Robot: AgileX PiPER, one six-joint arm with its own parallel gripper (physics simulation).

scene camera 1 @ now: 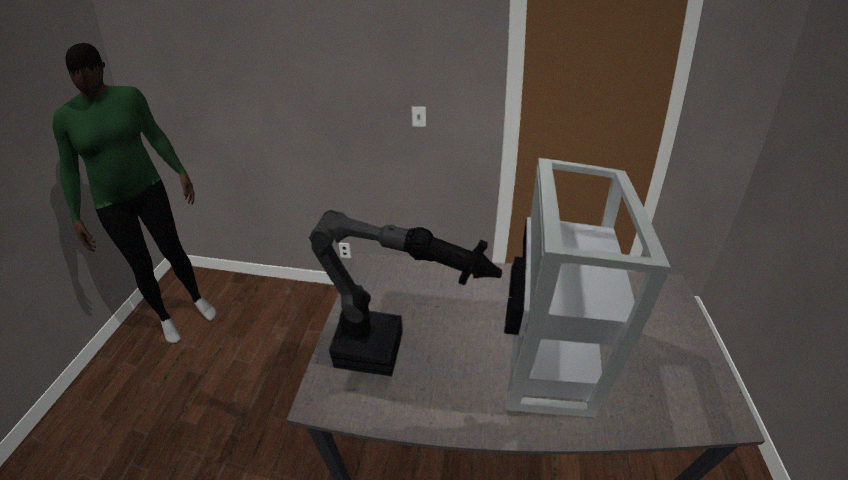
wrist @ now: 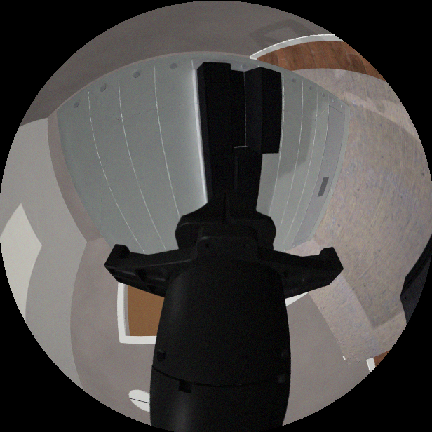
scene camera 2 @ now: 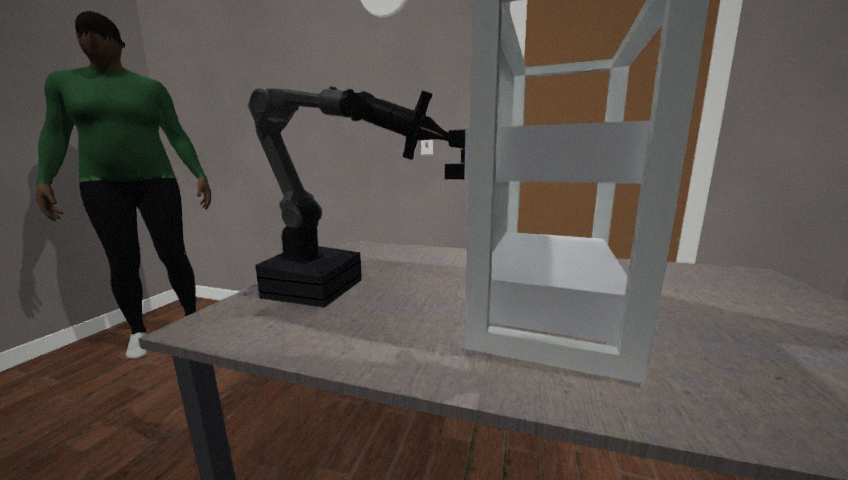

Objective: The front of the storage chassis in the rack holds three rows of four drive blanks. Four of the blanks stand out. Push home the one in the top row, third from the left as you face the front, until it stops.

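Observation:
The chassis's black front [scene camera 1: 517, 297] [wrist: 215, 115] juts from the pale grey rack [scene camera 1: 606, 260] [scene camera 2: 480, 208] [wrist: 140, 150]. Two dark projecting parts, an upper one [scene camera 2: 457, 138] and a lower one [scene camera 2: 454, 171], show in scene camera 2. In the wrist view a large black block [wrist: 271, 112] stands out on the side nearer the table. Single blanks are hard to tell apart in the dark, and I cannot tell how far the top-row third one stands out. My gripper [scene camera 1: 498, 273] [scene camera 2: 447, 136] [wrist: 225, 197] is shut and empty, its tip close before the black front, with a small gap in scene camera 1.
The rack stands on the table [scene camera 1: 440, 410] [scene camera 2: 386, 356], with pale shelves or units [scene camera 1: 592, 291] [scene camera 2: 571, 151] inside it. The arm's black base [scene camera 1: 365, 344] [scene camera 2: 309, 276] stands on the same table. A person in a green top [scene camera 1: 116, 142] [scene camera 2: 113, 124] stands beyond the table at the left.

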